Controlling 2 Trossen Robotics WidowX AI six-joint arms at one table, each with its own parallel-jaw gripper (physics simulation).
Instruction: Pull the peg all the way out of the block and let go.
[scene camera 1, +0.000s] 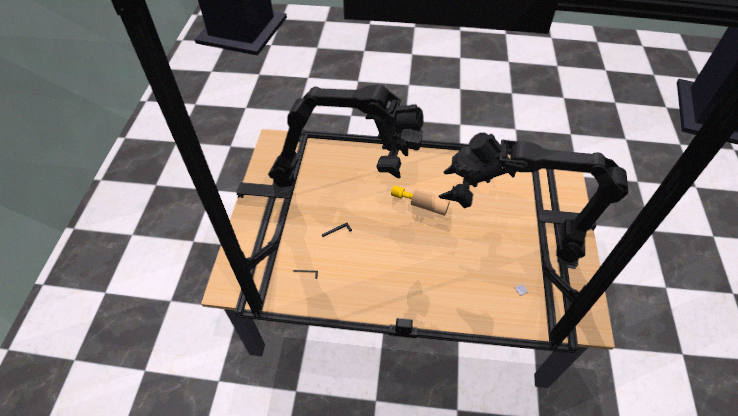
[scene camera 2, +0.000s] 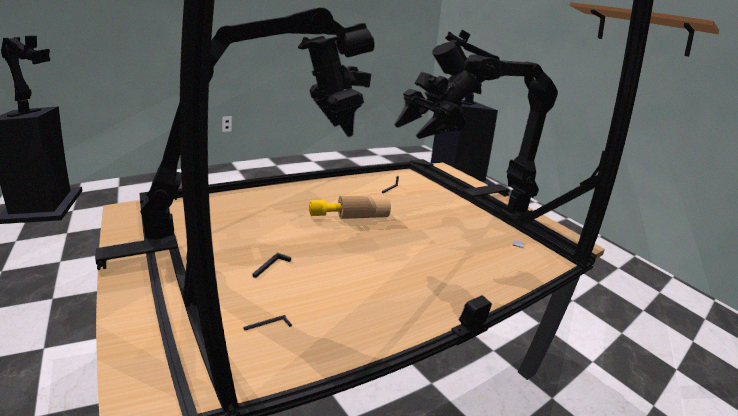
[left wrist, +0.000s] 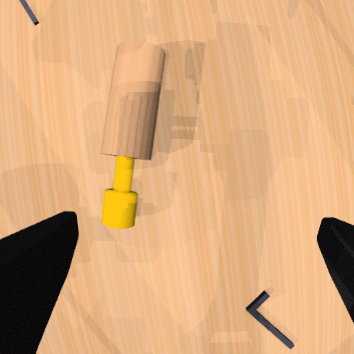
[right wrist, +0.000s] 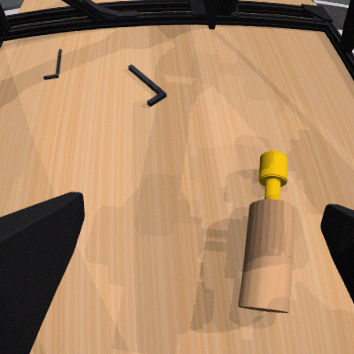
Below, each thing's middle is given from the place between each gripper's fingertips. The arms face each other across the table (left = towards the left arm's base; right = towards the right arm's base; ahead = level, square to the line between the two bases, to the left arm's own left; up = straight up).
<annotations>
I see the yellow peg (left wrist: 119, 202) 21 cm below my left hand, 7 cm ahead of it and 2 cm to the right of it. From my left hand the other things lie so: round wooden block (scene camera 2: 363, 206) (21 cm below, 9 cm to the right, 6 cm ahead).
Now: right hand 220 mm above the round wooden block, 100 mm short of it and 40 mm to the right of it. From my right hand the other things lie so: yellow peg: 220 mm below, 110 mm to the left, 110 mm ahead.
</annotations>
